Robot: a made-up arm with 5 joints.
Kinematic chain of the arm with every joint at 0, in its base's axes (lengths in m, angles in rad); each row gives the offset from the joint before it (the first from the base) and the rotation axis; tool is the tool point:
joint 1: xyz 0 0 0.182 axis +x
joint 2: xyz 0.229 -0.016 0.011 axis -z
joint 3: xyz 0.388 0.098 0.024 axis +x
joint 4: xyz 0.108 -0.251 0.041 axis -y
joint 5: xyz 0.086 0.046 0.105 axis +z
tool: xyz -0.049 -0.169 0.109
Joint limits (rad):
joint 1: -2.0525..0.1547
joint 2: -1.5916..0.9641
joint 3: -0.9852..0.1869
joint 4: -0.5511..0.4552
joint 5: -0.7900..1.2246
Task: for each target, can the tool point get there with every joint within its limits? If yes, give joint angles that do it. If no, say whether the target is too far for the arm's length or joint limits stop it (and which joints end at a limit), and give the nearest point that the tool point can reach.
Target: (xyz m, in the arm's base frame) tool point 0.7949 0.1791 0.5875
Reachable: yes | joints -0.5979 0.0287 -0.6156 -0.3987 -0.3126
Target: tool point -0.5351 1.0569 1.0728
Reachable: no: too far | nearest point 0.0443 0.6145 0.7000 | short by 0.819 m
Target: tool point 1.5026 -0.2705 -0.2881
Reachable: no: too far | nearest point 0.9923 -0.0769 -0.1371 | short by 0.566 m
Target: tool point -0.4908 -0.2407 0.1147
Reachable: no: joint limits stop it (at a limit: joint 1, joint 2, joint 3, joint 4) | nearest point 0.2236 -0.4807 0.2936 | short by 0.775 m
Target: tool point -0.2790 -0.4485 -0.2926
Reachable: no: joint limits stop it (at a limit: joint 1, joint 2, joint 3, joint 4, joint 5) | nearest point 0.0634 0.1258 -0.4822 | short by 0.695 m
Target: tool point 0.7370 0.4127 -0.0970
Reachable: yes | joints -1.6549 -0.7037 -0.4521 0.0674 0.2122
